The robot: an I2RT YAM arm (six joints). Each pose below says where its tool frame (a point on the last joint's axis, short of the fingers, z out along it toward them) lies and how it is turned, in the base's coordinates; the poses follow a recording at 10 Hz.
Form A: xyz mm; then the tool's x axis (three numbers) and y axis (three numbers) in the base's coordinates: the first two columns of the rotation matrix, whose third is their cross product.
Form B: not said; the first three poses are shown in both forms.
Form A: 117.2 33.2 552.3 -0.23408 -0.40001 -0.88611 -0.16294 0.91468 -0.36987
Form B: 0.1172 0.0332 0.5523 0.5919 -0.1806 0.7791 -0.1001
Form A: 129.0 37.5 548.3 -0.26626 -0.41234 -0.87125 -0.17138 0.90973 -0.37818
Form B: 0.1290 0.0375 0.5483 0.5768 -0.1850 0.7888 -0.1044
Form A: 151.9 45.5 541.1 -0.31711 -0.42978 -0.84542 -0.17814 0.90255 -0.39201
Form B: 0.1519 0.0455 0.5411 0.5529 -0.1891 0.8035 -0.1138
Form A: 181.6 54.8 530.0 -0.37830 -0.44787 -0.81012 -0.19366 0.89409 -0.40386
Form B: 0.1816 0.0548 0.5300 0.5222 -0.1953 0.8212 -0.1217
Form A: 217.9 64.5 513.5 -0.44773 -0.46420 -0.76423 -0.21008 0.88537 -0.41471
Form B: 0.2179 0.0645 0.5135 0.4857 -0.2005 0.8407 -0.1308
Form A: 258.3 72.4 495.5 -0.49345 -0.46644 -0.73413 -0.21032 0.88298 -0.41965
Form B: 0.2583 0.0724 0.4955 0.4625 -0.1984 0.8530 -0.1384
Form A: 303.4 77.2 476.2 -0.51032 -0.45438 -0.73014 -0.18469 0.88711 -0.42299
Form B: 0.3034 0.0772 0.4762 0.4583 -0.1865 0.8565 -0.1471
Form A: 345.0 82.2 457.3 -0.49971 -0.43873 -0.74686 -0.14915 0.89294 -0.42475
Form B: 0.3450 0.0822 0.4573 0.4695 -0.1725 0.8521 -0.1542
